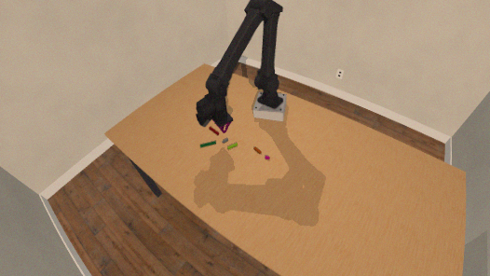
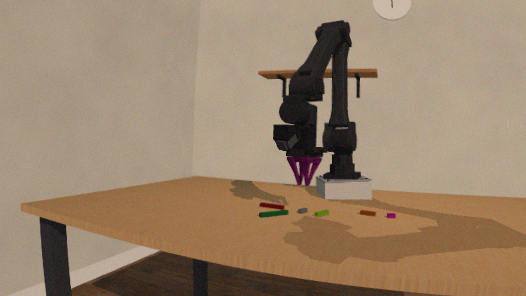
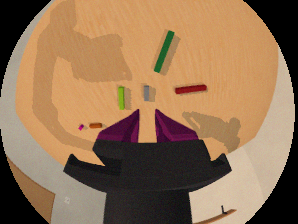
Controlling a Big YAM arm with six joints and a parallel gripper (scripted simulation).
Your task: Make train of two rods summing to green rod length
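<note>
Now: hand 70 mm above the grey rod. From my hand the other things lie so: lime rod: 70 mm below, 50 mm to the left; green rod: 70 mm below, 70 mm ahead, 50 mm to the right; red rod: 90 mm to the right, 70 mm below, 10 mm behind.
</note>
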